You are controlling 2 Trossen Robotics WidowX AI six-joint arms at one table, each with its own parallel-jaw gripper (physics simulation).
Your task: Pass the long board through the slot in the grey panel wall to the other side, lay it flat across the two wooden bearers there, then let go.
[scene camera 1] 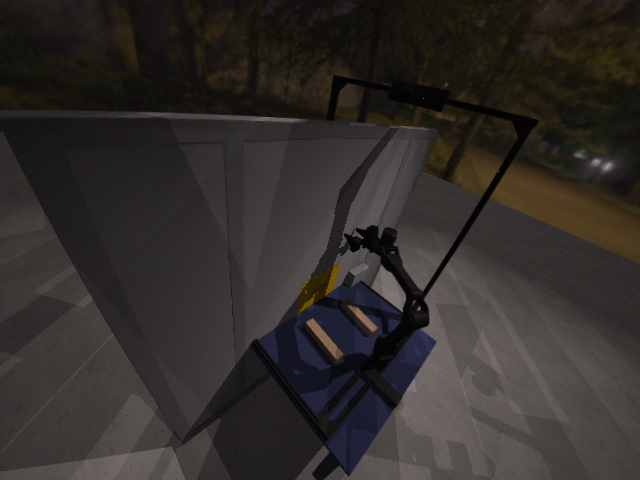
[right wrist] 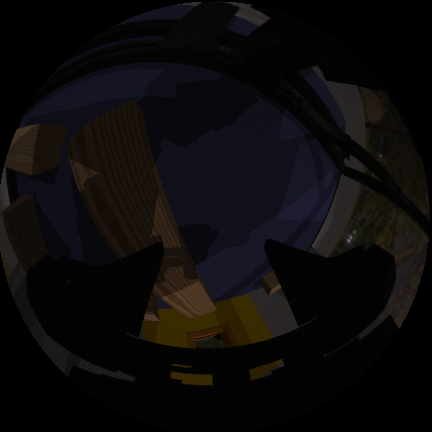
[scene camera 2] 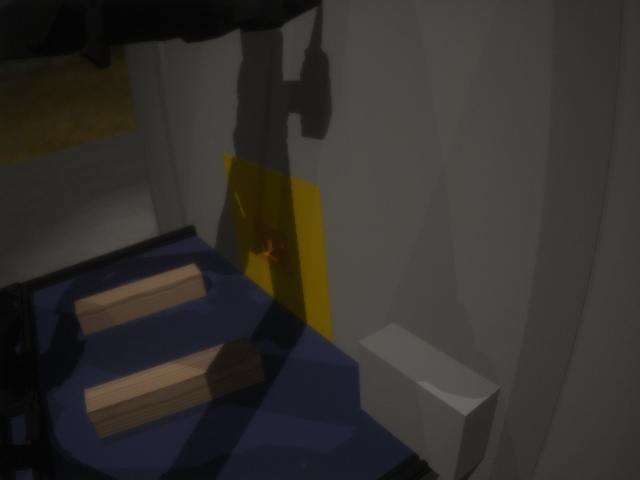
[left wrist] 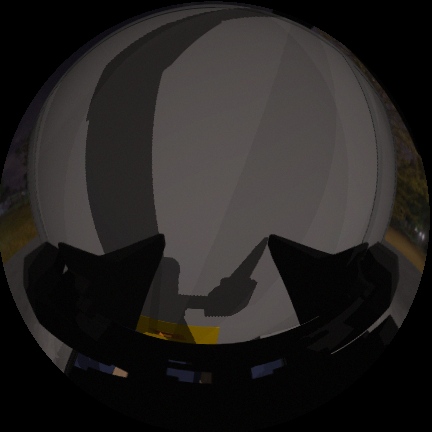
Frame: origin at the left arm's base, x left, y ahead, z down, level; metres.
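Seen in the pictures: left gripper, fingertip midpoint: (scene camera 1: 350, 231) (scene camera 2: 294, 4) (left wrist: 217, 240); right gripper, fingertip midpoint: (right wrist: 214, 246); left arm's base at its link origin: (scene camera 1: 378, 361) (scene camera 2: 11, 395); right arm's base at its link origin: (right wrist: 259, 58).
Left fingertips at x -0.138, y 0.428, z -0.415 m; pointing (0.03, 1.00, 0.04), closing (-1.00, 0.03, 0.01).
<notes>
Pixels of each thing's top centre, then the offset from my left fingertips to it. "pt": a spot on its surface instead. Level surfaces: height alone.
- long wooden board at its top centre: (right wrist: 168, 279) dx +0.192, dy +0.222, dz +0.401 m
- orange-rimmed slot at a spot on its surface: (scene camera 2: 266, 229) pt dx +0.135, dy +0.002, dz +0.307 m
- second bearer at its top centre: (scene camera 2: 170, 373) (scene camera 1: 359, 314) dx +0.020, dy -0.214, dz +0.390 m
- grey block at a spot on its surface: (scene camera 2: 418, 372) pt dx -0.208, dy -0.034, dz +0.334 m
- blue table at its surface level: dz +0.435 m
The long wooden board (right wrist: 115, 190) lies at a slant over the blue table in the right wrist view, its far end near the yellow panel (right wrist: 250, 315) (scene camera 2: 310, 232). The orange-rimmed slot (right wrist: 222, 330) (scene camera 2: 266, 229) is in that panel, on the grey wall (scene camera 1: 180, 206) (scene camera 2: 387, 155) (left wrist: 225, 125). Two wooden bearers lie apart on the other side: one bearer (scene camera 1: 323, 341) (scene camera 2: 142, 299) and a second bearer (scene camera 1: 359, 317) (scene camera 2: 175, 387). My right gripper (right wrist: 214, 246) is open and empty, its left finger overlapping the board in view. My left gripper (scene camera 1: 348, 243) (left wrist: 217, 240) is open and empty, raised facing the wall.
A grey block (scene camera 1: 356, 274) (scene camera 2: 418, 372) stands by the wall at the edge of the blue table (scene camera 1: 305, 377). A black overhead frame (scene camera 1: 477, 206) rises behind the left arm. Smaller wooden blocks (right wrist: 32, 150) (right wrist: 25, 225) (right wrist: 270, 283) show in the right wrist view.
</notes>
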